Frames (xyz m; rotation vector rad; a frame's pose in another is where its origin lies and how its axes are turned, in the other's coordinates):
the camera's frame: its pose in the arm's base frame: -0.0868 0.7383 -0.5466 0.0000 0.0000 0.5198
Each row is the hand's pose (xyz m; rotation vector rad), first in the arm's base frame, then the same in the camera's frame.
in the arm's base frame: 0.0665 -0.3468 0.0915 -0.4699 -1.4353 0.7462
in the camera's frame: -0.4059 -1.0179 0.6381 -0.8032 -1.2359 0.3268
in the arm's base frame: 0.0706 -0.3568 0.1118 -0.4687 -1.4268 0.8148
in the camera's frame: -0.4073 -1.0286 0.6584 -0.7975 -1.2244 0.3941
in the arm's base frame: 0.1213 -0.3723 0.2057 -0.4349 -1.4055 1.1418
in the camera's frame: -0.3710 -1.0673 0.7523 -0.7490 -1.1947 0.7163
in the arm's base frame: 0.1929 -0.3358 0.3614 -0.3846 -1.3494 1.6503
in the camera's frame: -0.2908 -1.0712 0.9080 -0.6721 -1.1275 1.2158
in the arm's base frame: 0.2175 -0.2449 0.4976 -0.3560 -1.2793 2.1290
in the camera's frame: -0.2243 -1.0045 1.0442 -0.6142 -1.0452 1.6858
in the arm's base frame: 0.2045 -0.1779 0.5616 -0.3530 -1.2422 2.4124
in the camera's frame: -0.2023 -0.9399 1.1082 -0.5935 -0.9974 1.9655
